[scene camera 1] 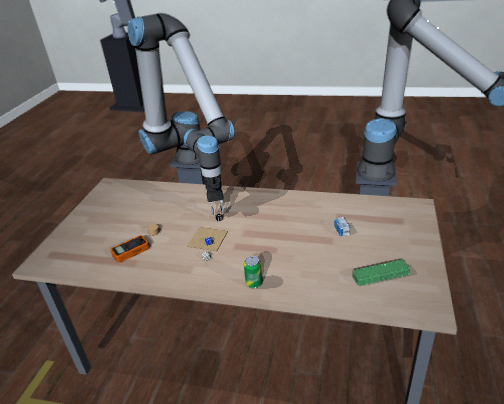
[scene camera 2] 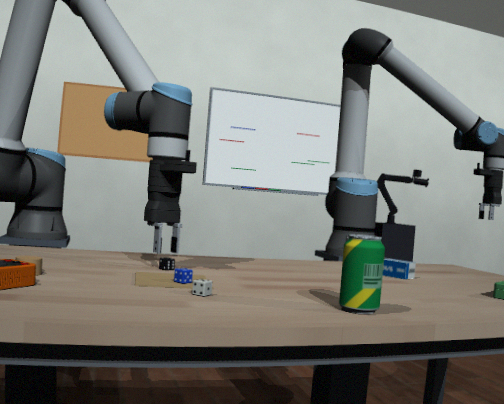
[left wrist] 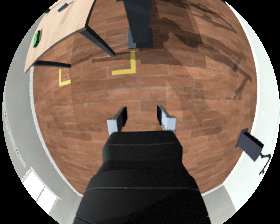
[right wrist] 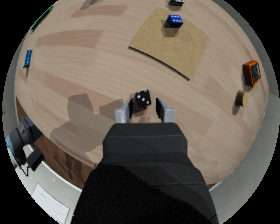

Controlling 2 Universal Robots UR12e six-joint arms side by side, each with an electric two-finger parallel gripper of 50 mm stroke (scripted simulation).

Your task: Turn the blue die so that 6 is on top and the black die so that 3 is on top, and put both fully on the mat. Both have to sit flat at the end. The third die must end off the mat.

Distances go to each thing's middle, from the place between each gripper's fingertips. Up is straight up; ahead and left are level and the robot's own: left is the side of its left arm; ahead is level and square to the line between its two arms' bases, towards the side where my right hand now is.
I see the tan mat (scene camera 2: 147, 279) 15 cm ahead of my right hand (scene camera 2: 165, 252) and 5 cm below it.
